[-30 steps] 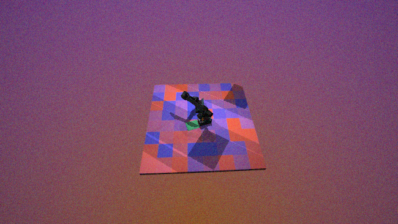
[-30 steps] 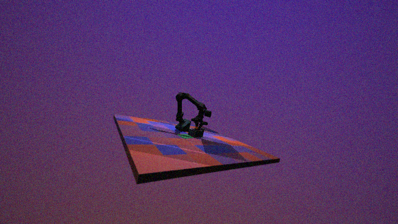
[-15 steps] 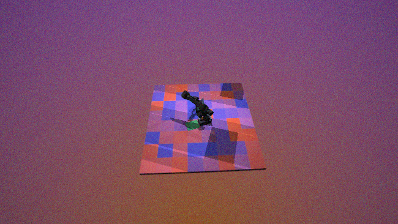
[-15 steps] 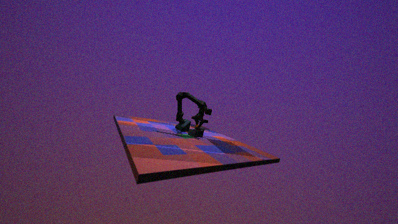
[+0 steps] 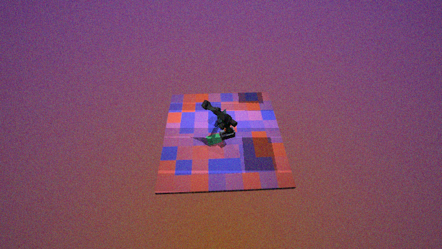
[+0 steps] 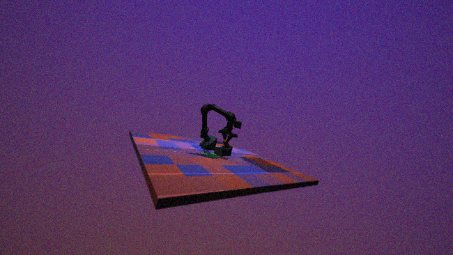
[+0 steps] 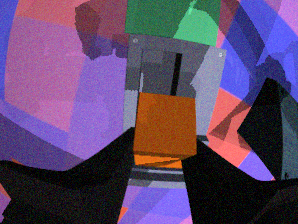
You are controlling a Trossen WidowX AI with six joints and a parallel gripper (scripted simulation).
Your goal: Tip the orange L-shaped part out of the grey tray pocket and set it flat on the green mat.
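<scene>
Now: gripper tip 20 mm short of the green mat, 140 mm to the left of it and 130 mm above it. From my gripper tip the other things lie so: orange L-shaped part (20 mm behind, 30 mm to the left, 30 mm below).
</scene>
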